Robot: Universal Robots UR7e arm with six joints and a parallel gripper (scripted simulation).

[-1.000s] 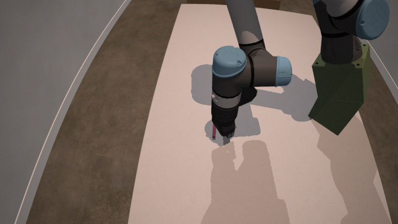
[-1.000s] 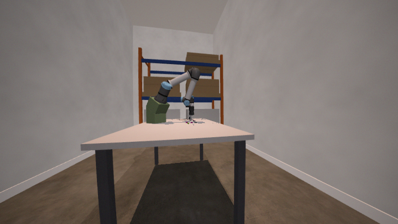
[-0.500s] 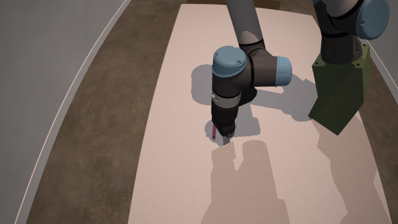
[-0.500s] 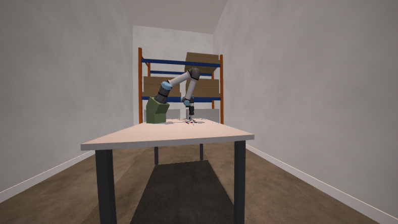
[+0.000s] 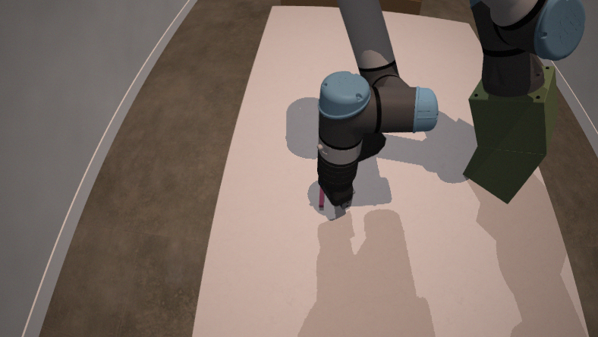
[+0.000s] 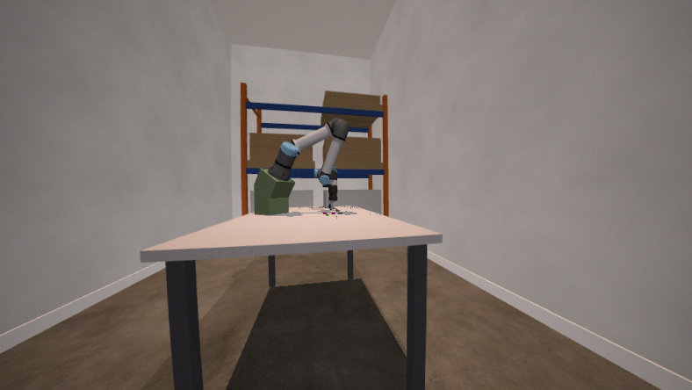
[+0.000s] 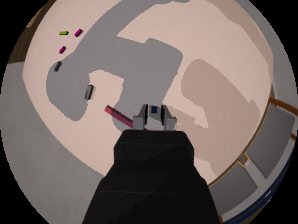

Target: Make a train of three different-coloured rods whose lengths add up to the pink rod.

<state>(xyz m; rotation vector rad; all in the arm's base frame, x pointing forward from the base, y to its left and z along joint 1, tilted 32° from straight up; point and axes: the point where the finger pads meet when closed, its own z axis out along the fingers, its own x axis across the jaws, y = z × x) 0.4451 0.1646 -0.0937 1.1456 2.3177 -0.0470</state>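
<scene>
My hand is 3 cm above the blue rod. Also, from my hand: lime rod (5 cm behind, 35 cm to the right, 3 cm below); then pink rod (5 cm ahead, 3 cm to the right, 3 cm below); then magenta rod (6 cm behind, 26 cm to the right, 3 cm below).
</scene>
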